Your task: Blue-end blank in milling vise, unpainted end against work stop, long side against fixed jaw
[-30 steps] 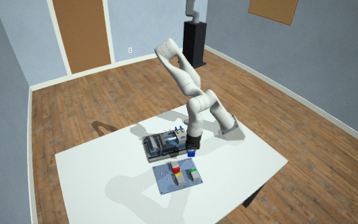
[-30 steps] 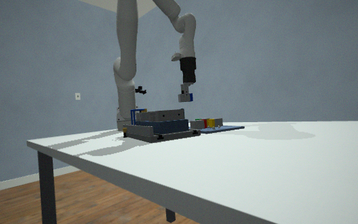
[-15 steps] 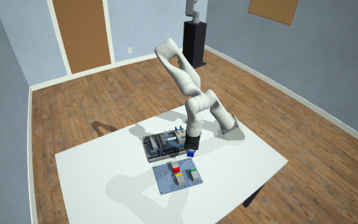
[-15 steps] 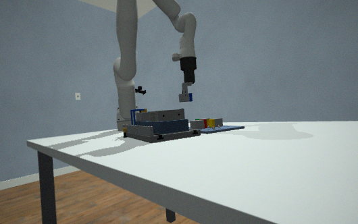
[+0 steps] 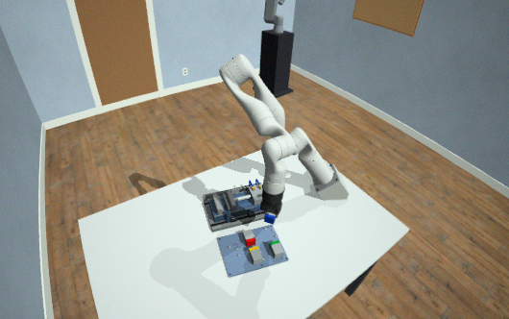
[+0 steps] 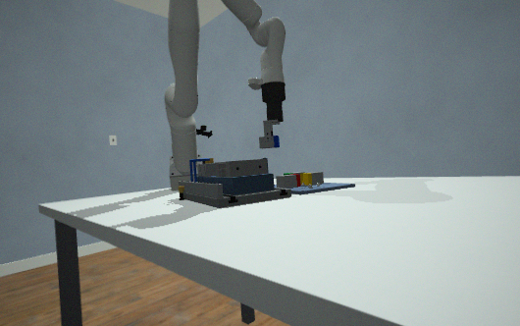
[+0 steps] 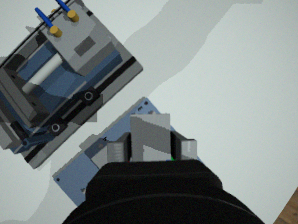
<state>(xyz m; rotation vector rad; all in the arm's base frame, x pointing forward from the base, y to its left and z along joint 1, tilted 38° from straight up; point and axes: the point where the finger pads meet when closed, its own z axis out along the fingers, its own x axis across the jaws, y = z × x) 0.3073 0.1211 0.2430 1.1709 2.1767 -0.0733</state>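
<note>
My gripper is now 20 mm above the blue-ended blank. Also, from my hand: yellow-ended blank: 140 mm below, 120 mm ahead, 50 mm to the left; red-ended blank: 140 mm below, 80 mm ahead, 40 mm to the right; green-ended blank: 140 mm below, 80 mm to the left, 40 mm ahead.
</note>
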